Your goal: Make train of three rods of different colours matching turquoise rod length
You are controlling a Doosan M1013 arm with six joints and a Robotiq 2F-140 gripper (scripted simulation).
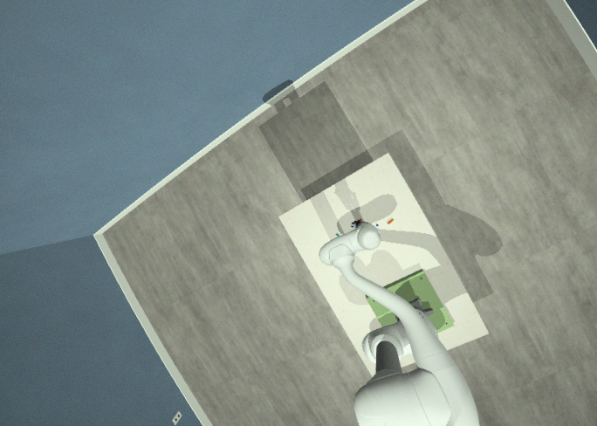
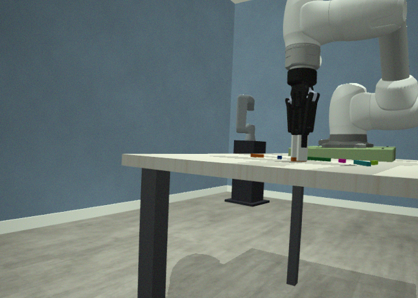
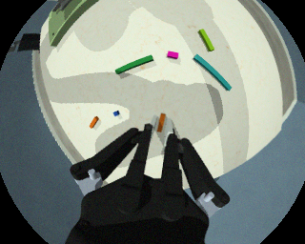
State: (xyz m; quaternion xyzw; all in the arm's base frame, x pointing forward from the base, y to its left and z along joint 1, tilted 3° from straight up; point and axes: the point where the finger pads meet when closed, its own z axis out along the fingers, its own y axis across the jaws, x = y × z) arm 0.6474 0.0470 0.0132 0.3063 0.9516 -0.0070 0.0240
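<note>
The small blue rod lies 60 mm behind my hand, 80 mm to the right of it and 30 mm below it. Also, from my hand: green rod: 130 mm behind, 30 mm below; magenta rod: 120 mm behind, 80 mm to the left, 30 mm below; turquoise rod: 60 mm behind, 140 mm to the left, 30 mm below.
</note>
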